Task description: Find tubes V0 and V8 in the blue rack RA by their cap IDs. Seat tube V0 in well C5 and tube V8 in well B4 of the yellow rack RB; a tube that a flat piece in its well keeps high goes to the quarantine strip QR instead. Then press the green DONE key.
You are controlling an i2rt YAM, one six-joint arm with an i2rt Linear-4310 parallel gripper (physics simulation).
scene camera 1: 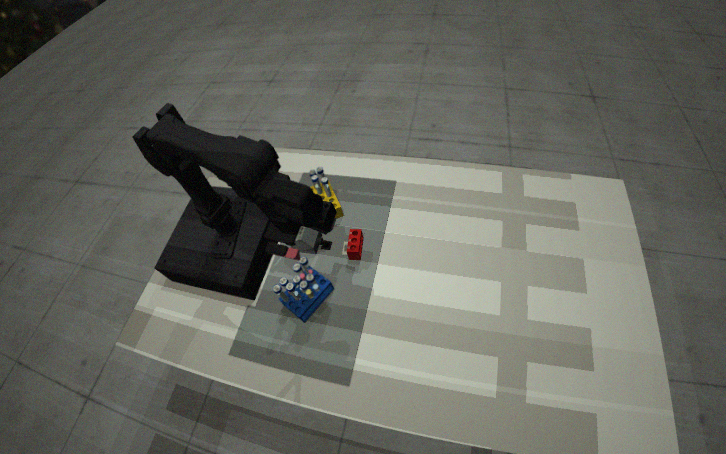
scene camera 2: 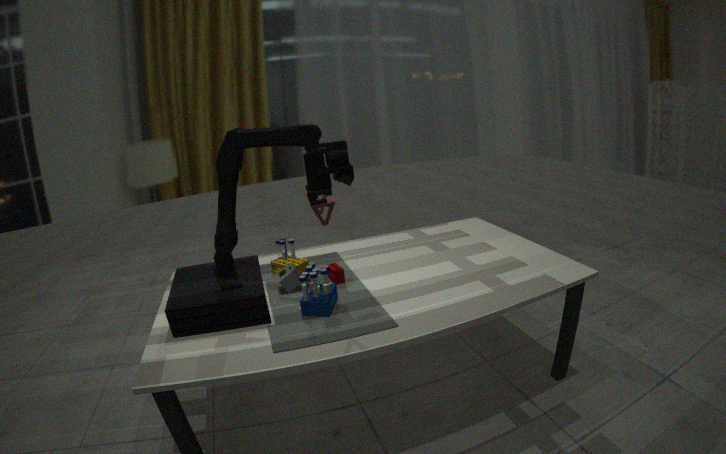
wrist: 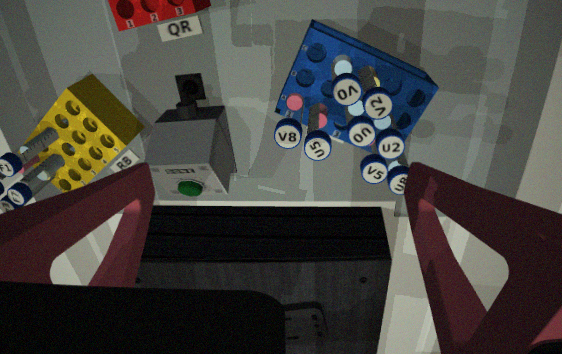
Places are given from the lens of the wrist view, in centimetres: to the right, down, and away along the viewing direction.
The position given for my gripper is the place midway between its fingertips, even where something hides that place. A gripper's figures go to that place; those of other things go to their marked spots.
my gripper (wrist: 279, 177): 0, 0, 13
tube V0 (wrist: 346, 88): 5, -6, 25
